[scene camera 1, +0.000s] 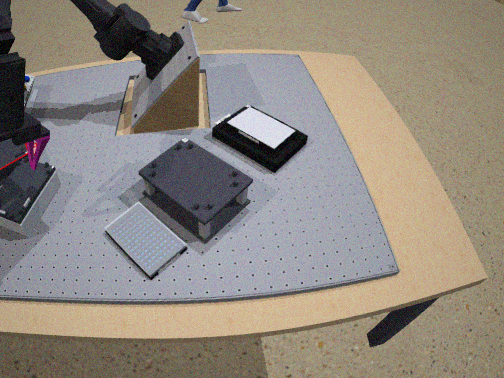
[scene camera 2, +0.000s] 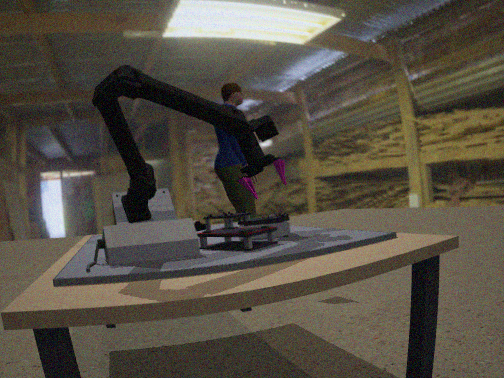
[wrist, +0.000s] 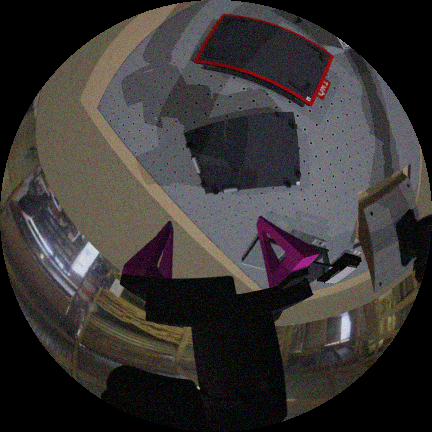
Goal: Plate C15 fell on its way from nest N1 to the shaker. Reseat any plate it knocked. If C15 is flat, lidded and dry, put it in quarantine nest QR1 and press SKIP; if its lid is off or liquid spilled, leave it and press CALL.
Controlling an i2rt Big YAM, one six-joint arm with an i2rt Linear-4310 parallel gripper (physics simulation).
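Seen in the pictures: gripper, fingertip midpoint: (scene camera 1: 11,178) (scene camera 2: 271,192) (wrist: 215,222); arm's base, link origin: (scene camera 1: 165,56) (scene camera 2: 135,208).
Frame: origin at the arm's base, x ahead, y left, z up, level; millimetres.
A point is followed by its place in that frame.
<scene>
My gripper (scene camera 2: 270,191) @(x 347, y -331, z 17 mm) (wrist: 215,222) @(x 347, y -331, z 17 mm) is open and empty, its magenta fingers above the board. In scene camera 1 one magenta finger (scene camera 1: 36,152) @(x 321, y -275, z 38 mm) shows over a dark-topped block (scene camera 1: 25,192) @(x 314, y -337, z -56 mm) (wrist: 245,150) @(x 291, y -357, z -56 mm). A pale plate (scene camera 1: 146,240) @(x 445, y -102, z -95 mm) with a grid of wells and a dark edge lies flat on the board, beside a raised dark stand (scene camera 1: 195,180) @(x 375, y 1, z -52 mm). I cannot tell if it has a clear lid, and no label is readable. A white-topped plate (scene camera 1: 262,127) @(x 245, y 168, z -74 mm) sits on a black base (scene camera 1: 277,161) @(x 333, y 168, z -88 mm). The red-edged platform (wrist: 265,55) @(x 171, y -440, z -71 mm) has a small red tag, unreadable here.
A button box (scene camera 1: 29,87) @(x -117, y -408, z -60 mm) is mostly hidden behind the arm. A wedge mount (scene camera 1: 175,100) @(x 144, y 4, z -43 mm) (wrist: 387,230) @(x 78, y -43, z -39 mm) carrying another black arm (scene camera 1: 122,32) @(x 51, y -101, z 110 mm) stands at the back. The perforated board (scene camera 1: 300,240) @(x 499, y 150, z -111 mm) (scene camera 2: 345,237) @(x 356, y -630, z -111 mm) lies on the wooden table (scene camera 1: 400,150) @(x 328, y 513, z -124 mm). A person (scene camera 2: 229,150) stands behind it.
</scene>
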